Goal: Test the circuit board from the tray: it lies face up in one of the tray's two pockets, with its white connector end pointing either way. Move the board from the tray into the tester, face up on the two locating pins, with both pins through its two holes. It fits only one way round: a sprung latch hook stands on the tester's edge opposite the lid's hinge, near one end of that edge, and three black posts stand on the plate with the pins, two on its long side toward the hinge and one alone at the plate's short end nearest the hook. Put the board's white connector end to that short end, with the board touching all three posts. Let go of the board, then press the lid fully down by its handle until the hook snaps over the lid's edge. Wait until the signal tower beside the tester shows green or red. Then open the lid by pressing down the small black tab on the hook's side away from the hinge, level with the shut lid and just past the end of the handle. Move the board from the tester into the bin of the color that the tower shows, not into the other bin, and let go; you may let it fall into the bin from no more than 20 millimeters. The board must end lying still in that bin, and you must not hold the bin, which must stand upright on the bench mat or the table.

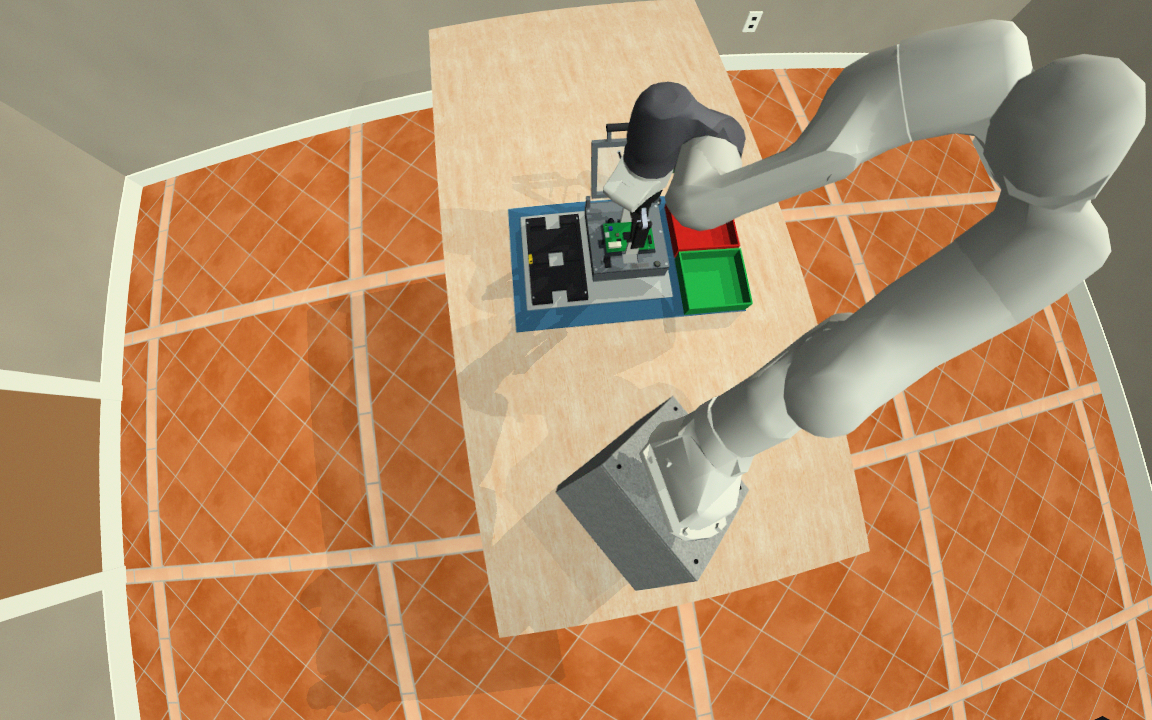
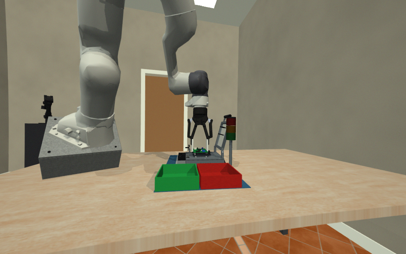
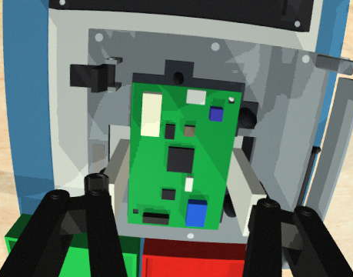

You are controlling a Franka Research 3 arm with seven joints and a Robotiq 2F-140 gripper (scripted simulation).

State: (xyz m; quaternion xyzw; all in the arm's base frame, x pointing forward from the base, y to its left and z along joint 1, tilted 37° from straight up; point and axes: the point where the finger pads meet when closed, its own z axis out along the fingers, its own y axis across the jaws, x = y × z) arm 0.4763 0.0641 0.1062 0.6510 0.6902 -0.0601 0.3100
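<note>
Right now the green circuit board is 2 cm below my hand. Round my hand: latch hook: 6 cm to the left, 6 cm behind, 2 cm below; tester plate: 4 cm below, 1 cm to the left, 1 cm ahead; tester lid: 13 cm ahead, 8 cm above, 1 cm to the right.
</note>
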